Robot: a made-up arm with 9 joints. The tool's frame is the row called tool. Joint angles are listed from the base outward.
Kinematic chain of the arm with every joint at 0, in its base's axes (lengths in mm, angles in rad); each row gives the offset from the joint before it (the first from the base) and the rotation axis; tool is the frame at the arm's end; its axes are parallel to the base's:
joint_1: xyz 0 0 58.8 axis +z
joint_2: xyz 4 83.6 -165.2 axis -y
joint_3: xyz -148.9 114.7 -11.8 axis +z
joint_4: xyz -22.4 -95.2 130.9 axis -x
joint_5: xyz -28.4 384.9 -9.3 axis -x
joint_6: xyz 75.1 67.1 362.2 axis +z
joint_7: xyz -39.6 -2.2 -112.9 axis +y
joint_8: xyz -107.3 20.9 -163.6 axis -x
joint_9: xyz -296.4 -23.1 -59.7 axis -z
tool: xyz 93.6 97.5 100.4
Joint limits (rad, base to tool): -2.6..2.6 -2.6..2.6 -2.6..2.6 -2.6..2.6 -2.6..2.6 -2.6..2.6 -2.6..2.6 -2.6..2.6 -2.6..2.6
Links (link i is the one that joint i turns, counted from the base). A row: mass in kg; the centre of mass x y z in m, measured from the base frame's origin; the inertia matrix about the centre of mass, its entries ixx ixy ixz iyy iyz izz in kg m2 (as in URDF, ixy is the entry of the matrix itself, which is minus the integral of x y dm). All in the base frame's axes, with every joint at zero. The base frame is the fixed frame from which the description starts. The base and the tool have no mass.
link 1: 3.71; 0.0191 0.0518 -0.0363; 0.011 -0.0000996 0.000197 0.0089 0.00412 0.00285
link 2: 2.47; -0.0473 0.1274 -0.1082; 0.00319 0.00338 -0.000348 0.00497 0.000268 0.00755
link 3: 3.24; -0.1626 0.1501 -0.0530; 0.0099 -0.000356 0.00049 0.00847 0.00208 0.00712
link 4: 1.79; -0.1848 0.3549 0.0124; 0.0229 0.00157 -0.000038 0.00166 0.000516 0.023
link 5: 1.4; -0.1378 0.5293 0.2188; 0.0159 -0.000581 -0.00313 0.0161 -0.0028 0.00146
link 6: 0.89; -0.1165 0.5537 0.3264; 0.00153 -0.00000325 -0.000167 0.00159 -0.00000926 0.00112
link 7: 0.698; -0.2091 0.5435 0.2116; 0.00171 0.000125 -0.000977 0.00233 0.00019 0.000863
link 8: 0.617; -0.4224 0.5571 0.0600; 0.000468 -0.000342 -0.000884 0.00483 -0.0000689 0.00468
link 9: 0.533; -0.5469 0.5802 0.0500; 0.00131 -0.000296 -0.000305 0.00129 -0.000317 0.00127
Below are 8 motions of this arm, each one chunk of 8 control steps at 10 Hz.
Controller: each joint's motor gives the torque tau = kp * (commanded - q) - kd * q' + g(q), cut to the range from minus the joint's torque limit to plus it. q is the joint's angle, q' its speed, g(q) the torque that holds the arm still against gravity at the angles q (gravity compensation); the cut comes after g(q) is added. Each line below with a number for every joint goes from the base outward.
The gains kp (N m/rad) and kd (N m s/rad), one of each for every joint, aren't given. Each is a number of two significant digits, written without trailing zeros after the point. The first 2 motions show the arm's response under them.
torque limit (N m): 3.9 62 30 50 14 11 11 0.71 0.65
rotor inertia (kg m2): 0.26 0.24 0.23 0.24 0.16 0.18 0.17 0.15 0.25
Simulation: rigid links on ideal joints. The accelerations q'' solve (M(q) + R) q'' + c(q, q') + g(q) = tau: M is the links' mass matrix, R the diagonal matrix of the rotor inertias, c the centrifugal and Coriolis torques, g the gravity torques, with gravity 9.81 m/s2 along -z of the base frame. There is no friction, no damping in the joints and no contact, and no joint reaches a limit. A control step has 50 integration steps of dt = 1/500 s. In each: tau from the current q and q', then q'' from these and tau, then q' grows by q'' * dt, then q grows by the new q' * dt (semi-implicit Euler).
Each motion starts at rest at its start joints. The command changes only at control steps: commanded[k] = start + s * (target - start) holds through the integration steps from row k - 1 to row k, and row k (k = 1, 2, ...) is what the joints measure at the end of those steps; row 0 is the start. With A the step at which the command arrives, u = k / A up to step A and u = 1 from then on. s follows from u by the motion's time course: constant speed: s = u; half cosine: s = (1 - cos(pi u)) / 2; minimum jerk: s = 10 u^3 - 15 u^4 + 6 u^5; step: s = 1 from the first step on.
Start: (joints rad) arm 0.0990 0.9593 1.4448 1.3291 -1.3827 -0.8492 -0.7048 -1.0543 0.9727
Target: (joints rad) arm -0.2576 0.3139 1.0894 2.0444 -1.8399 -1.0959 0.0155 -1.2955 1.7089
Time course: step
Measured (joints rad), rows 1 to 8:
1: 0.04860 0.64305 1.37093 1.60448 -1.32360 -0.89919 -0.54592 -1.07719 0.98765
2: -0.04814 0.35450 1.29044 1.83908 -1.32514 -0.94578 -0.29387 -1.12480 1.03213
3: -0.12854 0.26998 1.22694 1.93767 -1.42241 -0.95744 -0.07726 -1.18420 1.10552
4: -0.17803 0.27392 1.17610 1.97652 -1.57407 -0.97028 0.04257 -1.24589 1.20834
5: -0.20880 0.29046 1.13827 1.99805 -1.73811 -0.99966 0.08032 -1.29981 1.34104
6: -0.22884 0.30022 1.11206 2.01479 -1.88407 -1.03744 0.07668 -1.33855 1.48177
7: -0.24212 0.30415 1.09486 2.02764 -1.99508 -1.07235 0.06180 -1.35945 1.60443
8: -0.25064 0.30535 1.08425 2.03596 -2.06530 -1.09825 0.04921 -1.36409 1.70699
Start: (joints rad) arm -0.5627 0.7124 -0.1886 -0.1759 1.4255 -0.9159 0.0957 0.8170 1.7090
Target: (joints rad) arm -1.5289 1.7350 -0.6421 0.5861 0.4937 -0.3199 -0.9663 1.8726 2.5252
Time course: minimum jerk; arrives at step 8
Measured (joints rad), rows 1 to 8:
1: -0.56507 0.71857 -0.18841 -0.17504 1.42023 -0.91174 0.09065 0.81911 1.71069
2: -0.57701 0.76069 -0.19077 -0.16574 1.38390 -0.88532 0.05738 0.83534 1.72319
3: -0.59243 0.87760 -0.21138 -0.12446 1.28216 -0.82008 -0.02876 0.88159 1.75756
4: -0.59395 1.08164 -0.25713 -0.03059 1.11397 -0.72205 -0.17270 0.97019 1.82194
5: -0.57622 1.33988 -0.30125 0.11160 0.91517 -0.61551 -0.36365 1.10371 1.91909
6: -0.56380 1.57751 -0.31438 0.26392 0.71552 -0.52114 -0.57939 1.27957 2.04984
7: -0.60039 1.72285 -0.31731 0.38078 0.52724 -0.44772 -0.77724 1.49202 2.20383
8: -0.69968 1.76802 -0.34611 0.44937 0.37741 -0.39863 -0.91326 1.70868 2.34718
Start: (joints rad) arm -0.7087 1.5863 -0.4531 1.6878 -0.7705 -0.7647 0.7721 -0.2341 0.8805
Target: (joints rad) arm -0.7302 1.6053 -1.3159 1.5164 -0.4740 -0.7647 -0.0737 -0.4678 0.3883
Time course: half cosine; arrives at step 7
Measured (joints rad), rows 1 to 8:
1: -0.70878 1.58589 -0.45835 1.68496 -0.77070 -0.76299 0.76062 -0.23514 0.87747
2: -0.70876 1.58458 -0.48227 1.67377 -0.77037 -0.75570 0.71250 -0.24059 0.86349
3: -0.70831 1.58269 -0.53801 1.65145 -0.76576 -0.74051 0.61149 -0.25516 0.83337
4: -0.70755 1.58148 -0.63045 1.62015 -0.75010 -0.71998 0.46381 -0.28237 0.78445
5: -0.70725 1.58318 -0.75444 1.58539 -0.71693 -0.70233 0.29378 -0.32277 0.71648
6: -0.70886 1.59003 -0.89562 1.55353 -0.66477 -0.69826 0.13361 -0.37292 0.63025
7: -0.71380 1.60189 -1.03289 1.52998 -0.60024 -0.71389 0.01423 -0.42545 0.53962
8: -0.72179 1.61440 -1.14769 1.51636 -0.53526 -0.74464 -0.05146 -0.47130 0.46396

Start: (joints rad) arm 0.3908 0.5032 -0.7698 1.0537 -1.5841 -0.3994 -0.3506 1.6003 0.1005
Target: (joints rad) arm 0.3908 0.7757 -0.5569 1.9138 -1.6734 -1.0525 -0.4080 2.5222 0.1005
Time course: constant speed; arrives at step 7
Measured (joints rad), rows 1 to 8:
1: 0.39172 0.51686 -0.76716 1.08517 -1.58127 -0.42028 -0.34463 1.61589 0.10063
2: 0.39292 0.55096 -0.75608 1.15896 -1.57912 -0.46784 -0.33923 1.66042 0.10080
3: 0.39321 0.59612 -0.73653 1.26123 -1.58252 -0.53167 -0.34152 1.73469 0.10082
4: 0.39249 0.64281 -0.71166 1.37843 -1.59186 -0.60388 -0.35190 1.83608 0.10060
5: 0.39146 0.68669 -0.68415 1.50185 -1.60472 -0.68107 -0.36667 1.96212 0.10022
6: 0.39081 0.72724 -0.65527 1.62693 -1.61882 -0.76202 -0.38159 2.11092 0.09981
7: 0.39073 0.76555 -0.62574 1.75172 -1.63307 -0.84598 -0.39413 2.27820 0.09946
8: 0.38994 0.78841 -0.59662 1.84312 -1.64465 -0.92018 -0.41470 2.43869 0.09919

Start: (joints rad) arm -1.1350 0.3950 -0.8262 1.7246 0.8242 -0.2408 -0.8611 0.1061 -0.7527
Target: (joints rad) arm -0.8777 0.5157 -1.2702 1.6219 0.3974 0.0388 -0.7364 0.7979 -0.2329
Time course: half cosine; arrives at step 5
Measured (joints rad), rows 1 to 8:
1: -1.12770 0.39805 -0.83235 1.72405 0.82294 -0.23674 -0.85925 0.11372 -0.74651
2: -1.10125 0.41032 -0.85757 1.72181 0.81409 -0.21970 -0.85101 0.14535 -0.72197
3: -1.05388 0.43470 -0.90972 1.71628 0.78726 -0.18425 -0.83254 0.21149 -0.67089
4: -0.99656 0.46682 -0.98401 1.70522 0.73485 -0.13473 -0.80457 0.31093 -0.59267
5: -0.94818 0.49638 -1.06386 1.68684 0.65769 -0.08388 -0.77372 0.44198 -0.48993
6: -0.91832 0.51631 -1.13374 1.66199 0.56653 -0.04229 -0.74781 0.59626 -0.38622
7: -0.90282 0.52796 -1.18844 1.63539 0.47545 -0.01183 -0.73025 0.74085 -0.30435
8: -0.89530 0.53499 -1.22835 1.61241 0.39526 0.00930 -0.72082 0.84997 -0.24998

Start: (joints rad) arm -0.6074 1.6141 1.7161 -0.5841 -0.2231 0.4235 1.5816 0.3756 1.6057
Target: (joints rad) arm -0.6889 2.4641 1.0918 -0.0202 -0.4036 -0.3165 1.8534 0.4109 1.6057
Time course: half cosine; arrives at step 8
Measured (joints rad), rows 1 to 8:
1: -0.60679 1.61961 1.71420 -0.58414 -0.22855 0.42037 1.58537 0.37567 1.60578
2: -0.60519 1.64527 1.70508 -0.58084 -0.25385 0.40570 1.60065 0.37612 1.60617
3: -0.60399 1.70769 1.68191 -0.56516 -0.31140 0.37045 1.63189 0.37766 1.60704
4: -0.60525 1.81715 1.63885 -0.52615 -0.39703 0.30964 1.67745 0.38119 1.60840
5: -0.60988 1.97242 1.57326 -0.45642 -0.48492 0.22286 1.73123 0.38713 1.61000
6: -0.61884 2.15575 1.48777 -0.35808 -0.53489 0.11347 1.78351 0.39417 1.61137
7: -0.63437 2.33297 1.39183 -0.24572 -0.51159 -0.00982 1.82231 0.39858 1.61194
8: -0.65601 2.46529 1.30222 -0.14085 -0.39619 -0.12933 1.83751 0.39665 1.61139

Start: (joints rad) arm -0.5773 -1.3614 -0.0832 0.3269 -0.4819 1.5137 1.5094 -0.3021 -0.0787
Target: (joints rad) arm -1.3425 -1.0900 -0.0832 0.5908 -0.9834 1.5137 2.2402 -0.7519 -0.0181
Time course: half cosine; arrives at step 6
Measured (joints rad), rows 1 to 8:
1: -0.59099 -1.35215 -0.08338 0.33731 -0.48354 1.51690 1.52225 -0.30484 -0.07802
2: -0.63561 -1.31891 -0.08361 0.36891 -0.49489 1.52629 1.57771 -0.31926 -0.07512
3: -0.71843 -1.25723 -0.08096 0.41962 -0.52424 1.53735 1.69497 -0.35158 -0.06883
4: -0.83716 -1.17804 -0.07171 0.47992 -0.57249 1.54073 1.86173 -0.40558 -0.05932
5: -0.97721 -1.10370 -0.05666 0.53539 -0.63213 1.53202 2.03859 -0.48642 -0.04810
6: -1.10462 -1.06387 -0.04468 0.56880 -0.69246 1.51838 2.17622 -0.59482 -0.03744
7: -1.19471 -1.06852 -0.04493 0.57872 -0.74772 1.50921 2.24912 -0.70509 -0.02912
8: -1.25680 -1.09364 -0.05700 0.57777 -0.79844 1.50540 2.27102 -0.79058 -0.02352

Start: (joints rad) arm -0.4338 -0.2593 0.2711 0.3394 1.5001 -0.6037 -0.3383 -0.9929 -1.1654
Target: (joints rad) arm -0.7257 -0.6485 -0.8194 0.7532 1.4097 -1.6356 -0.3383 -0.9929 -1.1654
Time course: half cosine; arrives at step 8
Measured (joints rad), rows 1 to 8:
1: -0.43520 -0.26715 0.26895 0.34459 1.49763 -0.60948 -0.33797 -0.99295 -1.16539
2: -0.44130 -0.29800 0.25798 0.36441 1.48950 -0.63479 -0.33671 -0.99306 -1.16542
3: -0.45480 -0.35835 0.22755 0.40261 1.47552 -0.69205 -0.33480 -0.99292 -1.16560
4: -0.47581 -0.44067 0.16519 0.45499 1.45571 -0.78592 -0.33381 -0.99215 -1.16597
5: -0.50850 -0.52882 0.06740 0.51548 1.42966 -0.91211 -0.33381 -0.99059 -1.16645
6: -0.55748 -0.60419 -0.06219 0.57768 1.39919 -1.05975 -0.33367 -0.98877 -1.16685
7: -0.61360 -0.65126 -0.22039 0.63089 1.36610 -1.21366 -0.33349 -0.98760 -1.16690
8: -0.66335 -0.66222 -0.39196 0.66752 1.33379 -1.35405 -0.33270 -0.98779 -1.16651

